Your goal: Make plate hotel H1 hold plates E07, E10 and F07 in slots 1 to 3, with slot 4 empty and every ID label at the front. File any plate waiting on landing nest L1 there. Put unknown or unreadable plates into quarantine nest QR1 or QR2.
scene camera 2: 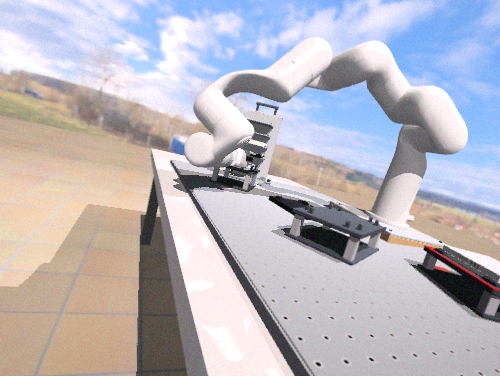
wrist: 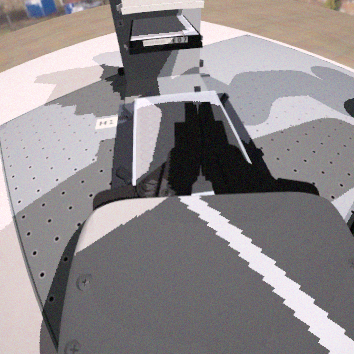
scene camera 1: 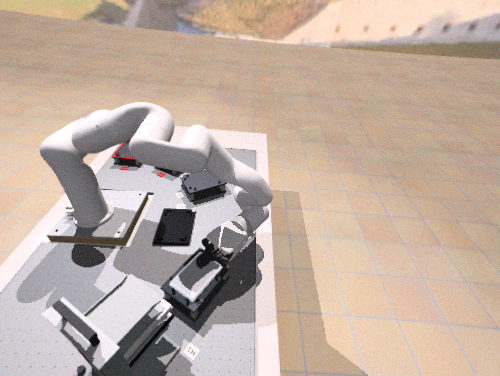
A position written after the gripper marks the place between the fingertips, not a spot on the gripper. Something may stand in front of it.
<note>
The gripper [scene camera 1: 198,264] is shut and holds nothing. Also in view: a clear well plate [scene camera 1: 191,281].
The clear well plate also shows in the wrist view [wrist: 153,122].
</note>
